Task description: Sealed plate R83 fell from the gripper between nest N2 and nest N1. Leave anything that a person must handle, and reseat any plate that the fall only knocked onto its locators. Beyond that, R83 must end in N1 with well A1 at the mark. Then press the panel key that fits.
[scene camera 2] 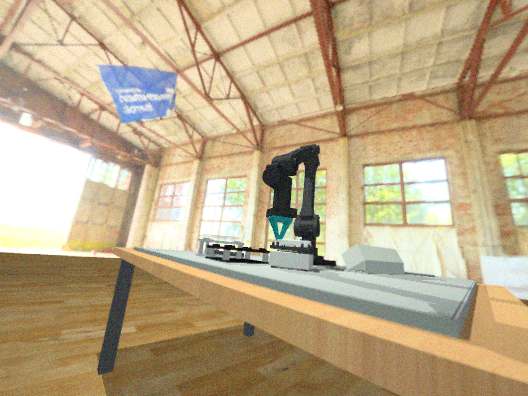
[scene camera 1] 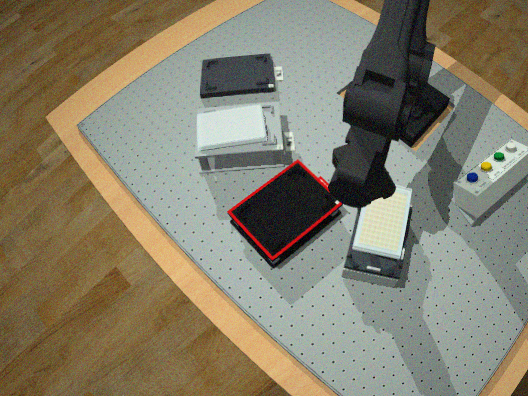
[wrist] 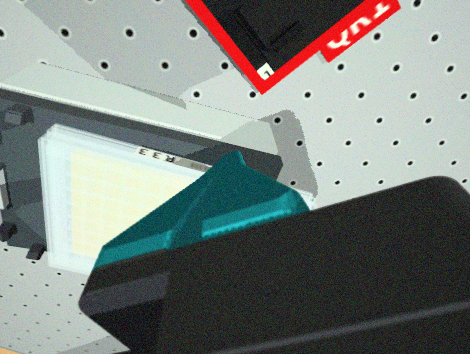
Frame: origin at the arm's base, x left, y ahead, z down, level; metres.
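Where they show: gripper, fingertip midpoint: (scene camera 2: 278,240) (wrist: 237,164).
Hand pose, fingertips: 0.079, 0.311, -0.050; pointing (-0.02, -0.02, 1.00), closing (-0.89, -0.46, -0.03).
Each offset is from my fingertips to the centre of the thing, as dx, dy, dz. "*": to the spot under its first point. Level surfaces: height alone.
A sealed plate {+0.056, -0.005, -0.001} (scene camera 1: 382,224) (wrist: 128,197) with a cream well field and a clear rim sits on a dark nest {* +0.094, +0.077, +0.011} (scene camera 1: 372,267) at the right. The label on its end reads about "R33". My gripper (wrist: 237,164) (scene camera 2: 280,233) has teal fingers and is shut with nothing between them. It hovers just above the plate's end nearest the red-framed black nest {-0.096, +0.075, +0.049} (scene camera 1: 286,208) (wrist: 283,21). In scene camera 1 the arm hides the fingers. A white plate {-0.273, +0.025, +0.000} (scene camera 1: 231,126) sits shifted left on a grey raised nest {* -0.239, +0.033, +0.067} (scene camera 1: 243,159). An empty black nest {-0.416, -0.129, +0.060} (scene camera 1: 236,75) lies behind it.
The arm's base (scene camera 1: 431,133) stands at the back right. A grey wedge-shaped box {+0.200, -0.266, +0.030} (scene camera 2: 372,259) sits to the right of the nests. The perforated grey board {dz +0.071} (scene camera 1: 164,165) ends at a wooden table rim {* -0.393, +0.257, +0.084} (scene camera 1: 117,196).
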